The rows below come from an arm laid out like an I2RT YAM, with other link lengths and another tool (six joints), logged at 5 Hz.
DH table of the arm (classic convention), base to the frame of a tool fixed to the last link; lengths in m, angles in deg. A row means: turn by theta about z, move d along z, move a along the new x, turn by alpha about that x. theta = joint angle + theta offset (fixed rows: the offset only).
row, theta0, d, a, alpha
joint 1, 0, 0.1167, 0.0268, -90
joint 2, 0, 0, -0.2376, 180
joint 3, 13.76, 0, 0.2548, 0
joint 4, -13.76, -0.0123, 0.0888, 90
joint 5, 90, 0.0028, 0, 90
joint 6, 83.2, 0.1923, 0.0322, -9
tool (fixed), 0, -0.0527, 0, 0
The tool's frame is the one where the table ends.
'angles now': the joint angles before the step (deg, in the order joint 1, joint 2, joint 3, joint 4, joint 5, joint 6). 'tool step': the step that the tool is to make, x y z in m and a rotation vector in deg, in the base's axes. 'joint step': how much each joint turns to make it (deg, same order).
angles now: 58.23 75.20 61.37 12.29 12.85 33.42
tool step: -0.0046 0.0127 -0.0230 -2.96 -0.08 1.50
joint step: 1.46 2.66 -1.17 1.70 0.03 -1.64
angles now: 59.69 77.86 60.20 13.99 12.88 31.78
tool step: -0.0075 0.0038 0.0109 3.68 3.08 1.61
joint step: 0.25 -0.67 1.19 -1.18 -1.62 4.53
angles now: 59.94 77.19 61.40 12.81 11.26 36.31
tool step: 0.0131 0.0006 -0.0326 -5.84 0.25 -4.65
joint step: 0.35 3.78 -0.16 -0.71 5.22 -2.29
